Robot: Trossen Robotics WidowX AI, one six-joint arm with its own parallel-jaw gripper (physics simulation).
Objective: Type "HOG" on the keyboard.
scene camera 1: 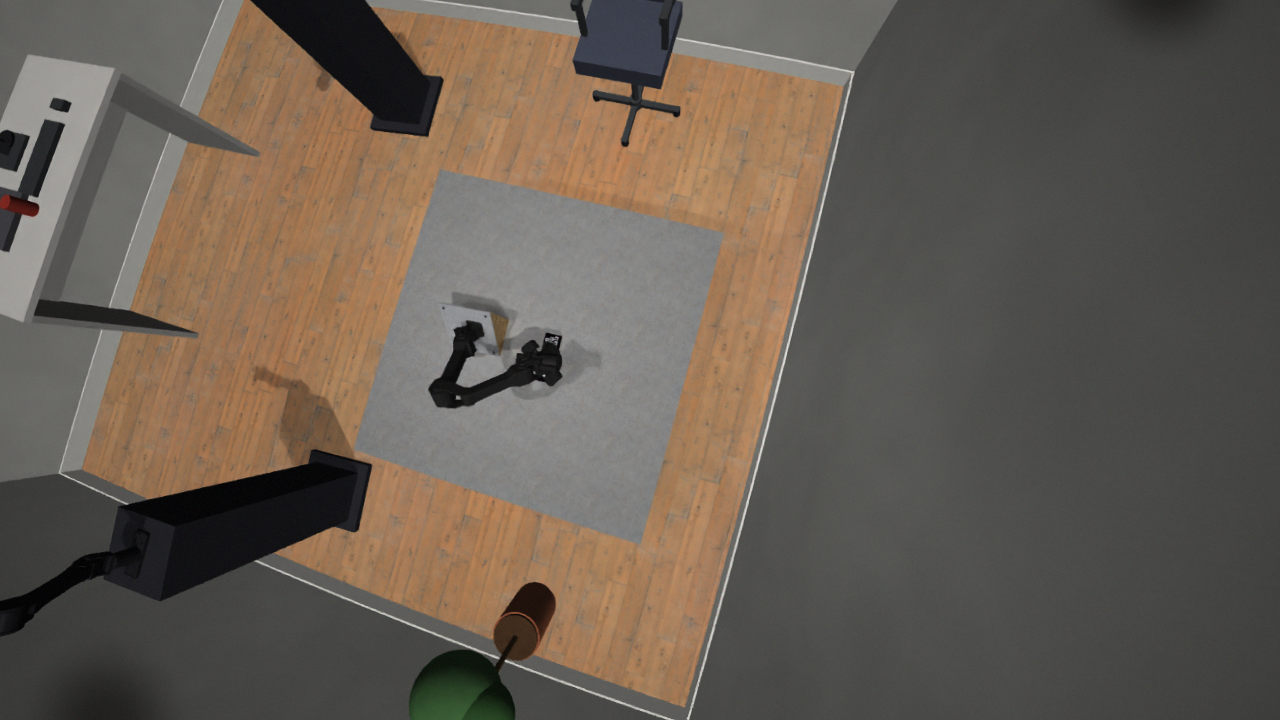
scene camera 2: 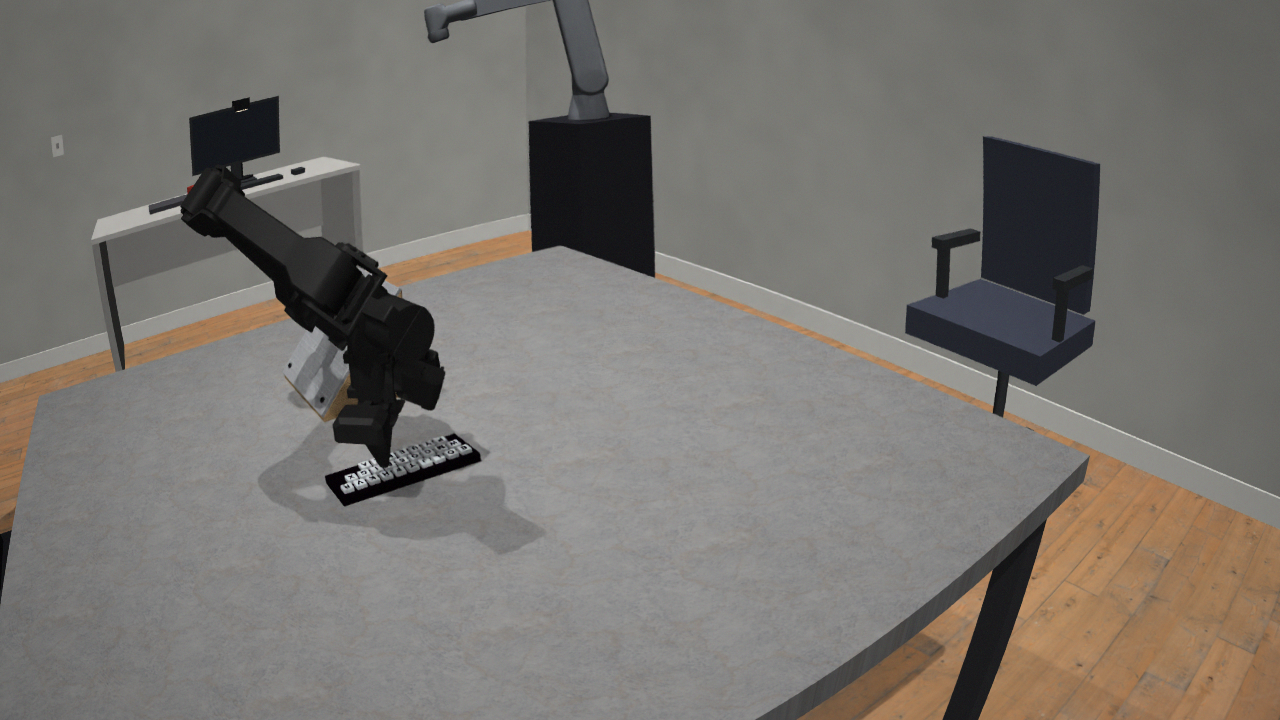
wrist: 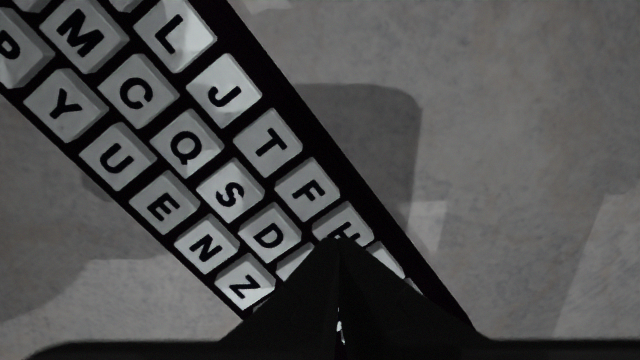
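Seen in the pictures: gripper, fingertip midpoint: (scene camera 2: 384,466) (wrist: 336,251); arm's base, origin of the base link: (scene camera 1: 475,328).
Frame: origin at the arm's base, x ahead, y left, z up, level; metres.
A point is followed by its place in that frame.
Note:
The black keyboard (scene camera 1: 553,339) @[z -0.082, x 0.291, y 0.021 m] (scene camera 2: 411,480) @[z -0.092, x 0.316, y -0.059 m] (wrist: 285,95) @[z -0.086, x 0.314, y -0.041 m] with light keys lies on the grey table and runs diagonally in the wrist view. My gripper (scene camera 2: 383,463) @[z -0.073, x 0.298, y -0.085 m] (wrist: 336,251) @[z -0.073, x 0.298, y -0.085 m] is shut and empty, pointing down among the keys. In the wrist view its tips cover the lower part of the H key (wrist: 345,226) @[z -0.081, x 0.303, y -0.084 m]; I cannot tell whether that key is pressed down. The F key (wrist: 307,191) @[z -0.081, x 0.301, y -0.067 m] and the D key (wrist: 269,236) @[z -0.081, x 0.282, y -0.071 m] are beside it. The fingers hide several keys at the keyboard's near end. I can read no O or G key in the wrist view.
My arm (scene camera 1: 494,386) @[z 0.235, x 0.250, y -0.180 m] (scene camera 2: 286,255) @[z 0.199, x 0.281, y -0.169 m] reaches over the grey table (scene camera 1: 572,259) @[z -0.097, x 0.292, y 0.369 m] (scene camera 2: 671,537) @[z -0.097, x 0.586, y 0.097 m] from its angled mounting plate (scene camera 2: 315,371) @[z -0.057, x -0.017, y -0.061 m]. Beyond the table are a chair (scene camera 1: 626,49) (scene camera 2: 1002,313), a white desk (scene camera 1: 67,179) (scene camera 2: 116,223) and a black pedestal (scene camera 2: 590,188) with another arm (scene camera 2: 581,53).

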